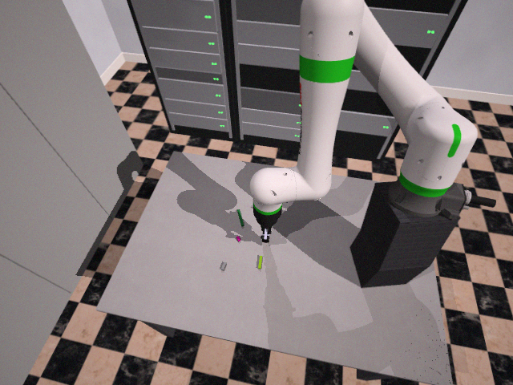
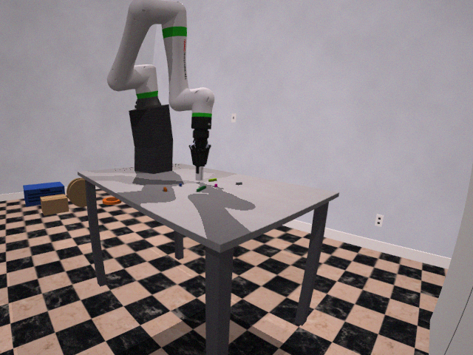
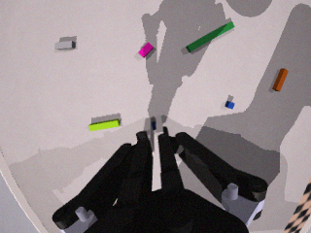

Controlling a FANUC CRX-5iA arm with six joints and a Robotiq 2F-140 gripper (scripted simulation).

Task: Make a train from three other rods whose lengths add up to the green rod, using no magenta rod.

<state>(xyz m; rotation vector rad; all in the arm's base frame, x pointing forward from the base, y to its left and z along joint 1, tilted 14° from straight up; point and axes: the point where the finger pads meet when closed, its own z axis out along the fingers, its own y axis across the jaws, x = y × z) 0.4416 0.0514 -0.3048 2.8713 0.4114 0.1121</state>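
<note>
Now: hand 150 mm to the right of the grey rod, 120 mm short of it and 40 mm above it. The rest, counted from my hand: magenta rod (110 mm ahead, 40 mm below, 20 mm to the left); lime rod (80 mm to the left, 40 mm below, 10 mm behind); green rod (140 mm ahead, 70 mm to the right, 40 mm below).
</note>
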